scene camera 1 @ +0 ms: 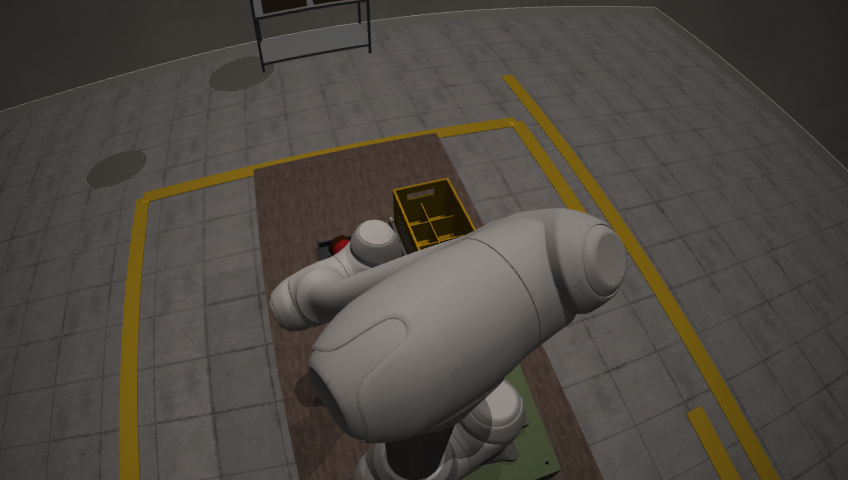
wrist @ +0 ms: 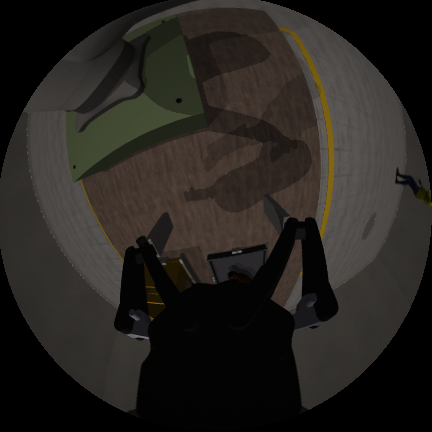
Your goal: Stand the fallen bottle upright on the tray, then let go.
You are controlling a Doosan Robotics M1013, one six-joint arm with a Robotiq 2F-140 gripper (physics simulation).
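Pixels of known places: gripper, fingertip midpoint: point(wrist: 215, 211); arm's base at its link origin: point(wrist: 107, 79).
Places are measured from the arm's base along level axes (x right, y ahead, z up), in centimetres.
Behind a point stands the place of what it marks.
Observation:
The brown bottle with a red part point(scene camera 1: 339, 245) {x -27.7, y 67.2, z -3.1 cm} point(wrist: 240, 277) {x -24.3, y 59.5, z -6.2 cm} lies on the dark tray point(scene camera 1: 323, 249) {x -33.6, y 72.4, z -10.3 cm} point(wrist: 213, 260) {x -15.5, y 54.1, z -10.4 cm}. In the scene view the arm covers much of both. In the wrist view the bottle's neck end shows at the bottom centre, and the gripper body hides the rest. My gripper point(wrist: 215, 211) {x -18.2, y 28.8, z 3.3 cm} is open, with its fingers wide apart and nothing between them. In the wrist view its fingertips appear above the tray's near rim, over brown table surface. In the scene view the gripper is hidden behind the arm.
A yellow divided crate point(scene camera 1: 446, 202) {x 8.9, y 79.9, z -2.8 cm} point(wrist: 172, 275) {x -3.2, y 52.3, z -2.9 cm} stands beside the tray on the brown table point(scene camera 1: 315, 196) {x -35.7, y 98.3, z -10.8 cm} point(wrist: 165, 190) {x -5.6, y 28.8, z -10.8 cm}. The green base plate point(scene camera 1: 538, 452) {x 14.5, y -8.2, z -1.1 cm} point(wrist: 125, 135) {x -5.3, y 15.3, z 1.3 cm} is under the arm's foot. A shelf rack point(scene camera 1: 315, 44) stands beyond the table. A person point(wrist: 412, 185) shows at the right.

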